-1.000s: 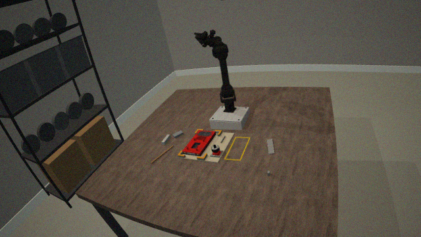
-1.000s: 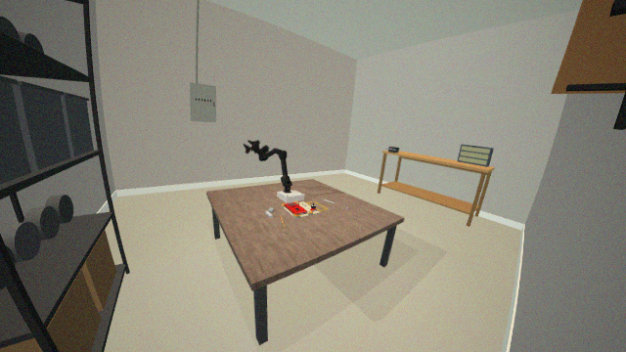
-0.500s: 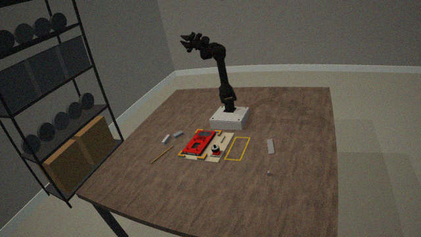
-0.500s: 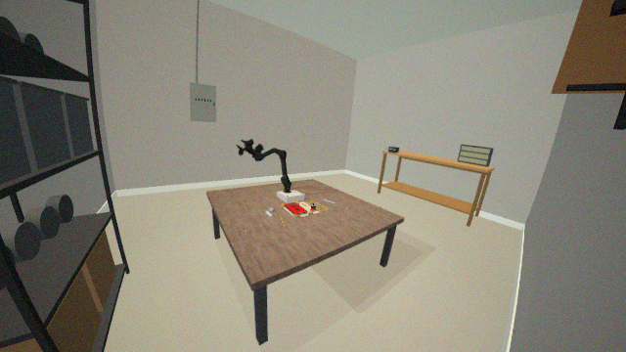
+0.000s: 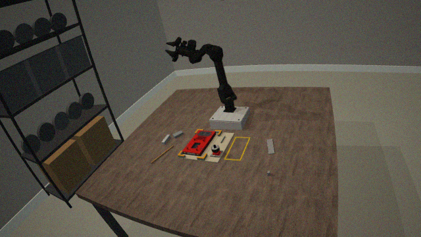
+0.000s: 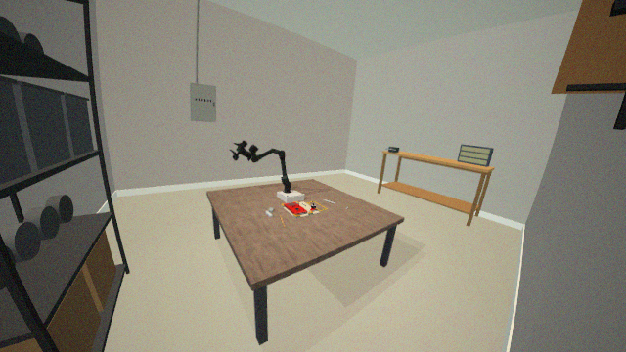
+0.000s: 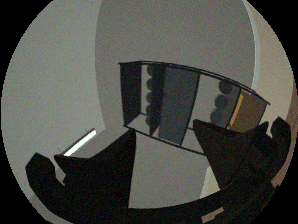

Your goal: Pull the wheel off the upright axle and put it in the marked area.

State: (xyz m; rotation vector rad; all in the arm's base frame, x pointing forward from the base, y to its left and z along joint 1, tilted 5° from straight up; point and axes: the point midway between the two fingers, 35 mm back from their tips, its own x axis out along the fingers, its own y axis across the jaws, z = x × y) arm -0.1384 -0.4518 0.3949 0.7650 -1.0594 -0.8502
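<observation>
The black wheel is 520 mm ahead of my gripper tip, 520 mm to the left of it and 430 mm below it. From my gripper tip the other things lie so: thin wooden stick 580 mm ahead, 220 mm to the left, 460 mm below; then grey bar 430 mm ahead, 780 mm to the left, 460 mm below.
</observation>
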